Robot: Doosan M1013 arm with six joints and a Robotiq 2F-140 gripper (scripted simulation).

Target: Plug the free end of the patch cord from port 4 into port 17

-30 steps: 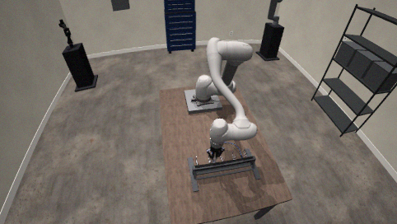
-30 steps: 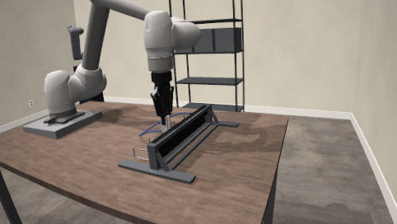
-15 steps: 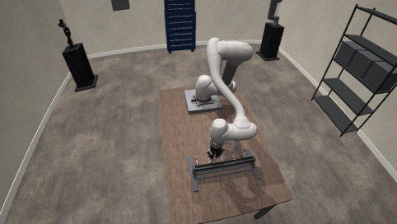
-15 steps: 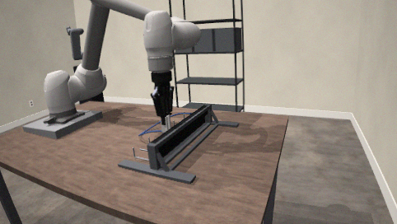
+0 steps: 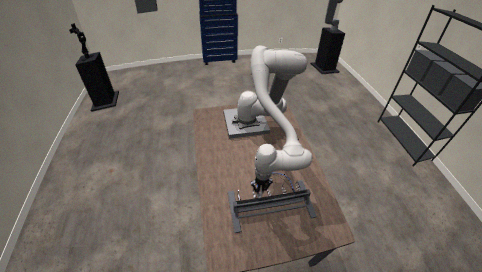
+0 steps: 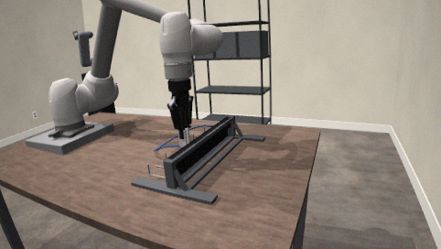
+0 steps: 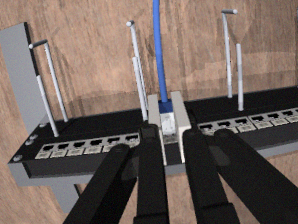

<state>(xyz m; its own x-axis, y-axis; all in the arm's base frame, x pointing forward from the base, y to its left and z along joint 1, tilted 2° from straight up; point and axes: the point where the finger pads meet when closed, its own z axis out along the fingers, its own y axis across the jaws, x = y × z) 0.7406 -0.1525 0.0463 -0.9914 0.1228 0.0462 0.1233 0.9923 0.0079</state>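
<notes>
My hand is 30 mm above the plug and 10 mm short of it.
</notes>
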